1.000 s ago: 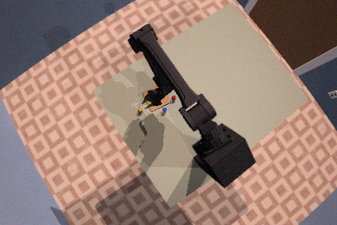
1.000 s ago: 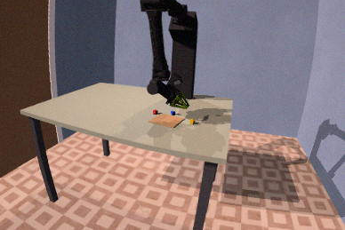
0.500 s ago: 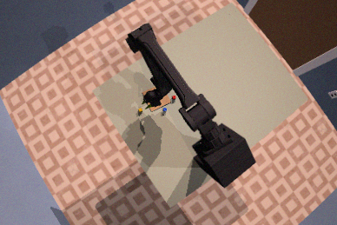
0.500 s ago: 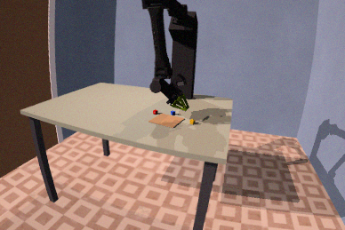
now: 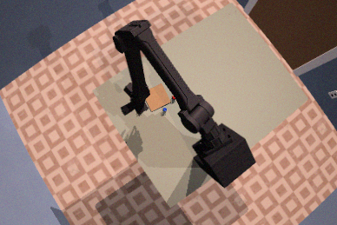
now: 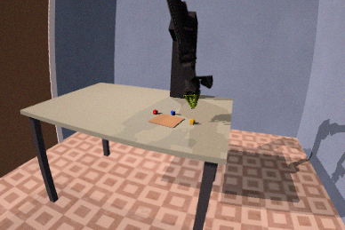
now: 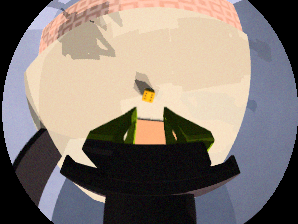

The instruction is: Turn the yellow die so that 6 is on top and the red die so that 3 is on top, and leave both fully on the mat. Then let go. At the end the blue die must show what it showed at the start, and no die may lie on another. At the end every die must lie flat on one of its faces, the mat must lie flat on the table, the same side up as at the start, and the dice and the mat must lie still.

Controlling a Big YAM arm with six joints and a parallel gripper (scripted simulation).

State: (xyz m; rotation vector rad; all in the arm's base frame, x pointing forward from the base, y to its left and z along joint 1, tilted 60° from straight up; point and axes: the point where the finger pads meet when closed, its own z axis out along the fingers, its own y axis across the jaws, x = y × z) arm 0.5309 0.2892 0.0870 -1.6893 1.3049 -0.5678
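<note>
My hand is 9 cm above the yellow die. From my hand the other things lie so: red die: 23 cm to the right, 9 cm below, 3 cm ahead; then blue die: 15 cm to the right, 9 cm below, 4 cm behind; then orange mat: 12 cm to the right, 10 cm below, 6 cm ahead.
</note>
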